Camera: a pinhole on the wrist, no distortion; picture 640 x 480 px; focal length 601.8 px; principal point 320.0 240.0 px. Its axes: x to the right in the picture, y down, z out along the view. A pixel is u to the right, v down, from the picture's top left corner.
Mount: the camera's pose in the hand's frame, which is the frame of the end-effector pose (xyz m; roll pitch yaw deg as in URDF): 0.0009 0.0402 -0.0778 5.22 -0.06 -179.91
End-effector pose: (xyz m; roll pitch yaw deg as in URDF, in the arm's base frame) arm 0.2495 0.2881 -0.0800 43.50 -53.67 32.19
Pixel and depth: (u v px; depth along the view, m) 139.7 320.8 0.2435
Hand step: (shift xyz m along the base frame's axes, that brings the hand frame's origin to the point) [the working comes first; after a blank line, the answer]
In the camera's frame: -0.0730 0.0327 0.2435

-0.0099 -0.1169 0.1439
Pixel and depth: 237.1 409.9 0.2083
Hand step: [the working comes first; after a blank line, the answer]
In the camera's frame: -0.0287 0.0588 0.2083

-0.0028 -0.1110 0.0823
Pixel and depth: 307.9 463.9 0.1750
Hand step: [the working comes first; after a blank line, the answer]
In the camera's frame: -0.0035 0.0651 0.1750

-0.0033 -0.0928 0.0442
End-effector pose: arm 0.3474 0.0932 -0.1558 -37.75 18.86 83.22
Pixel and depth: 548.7 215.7 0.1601
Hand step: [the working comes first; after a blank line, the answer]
In the camera's frame: 0.0608 -0.0065 0.1601

-0.1030 -0.0361 0.0446
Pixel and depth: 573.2 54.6 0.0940
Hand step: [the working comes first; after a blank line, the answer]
In the camera's frame: 0.0395 -0.0290 0.0940

-0.0746 -0.0400 -0.0225
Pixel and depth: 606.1 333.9 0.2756
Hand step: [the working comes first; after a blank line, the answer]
In the camera's frame: 0.1310 0.0430 0.2756

-0.1484 -0.0588 0.1792
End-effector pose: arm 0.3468 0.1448 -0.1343 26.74 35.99 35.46
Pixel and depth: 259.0 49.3 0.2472
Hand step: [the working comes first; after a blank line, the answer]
In the camera's frame: -0.0251 -0.0783 0.2472

0.0856 0.1262 0.1524
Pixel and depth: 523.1 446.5 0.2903
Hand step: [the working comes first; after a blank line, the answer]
In the camera's frame: 0.0980 0.0996 0.2903

0.0980 -0.0879 0.2042
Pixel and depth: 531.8 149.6 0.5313
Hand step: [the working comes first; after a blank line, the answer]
In the camera's frame: 0.1870 -0.0798 0.5313

0.1327 0.0330 0.4912
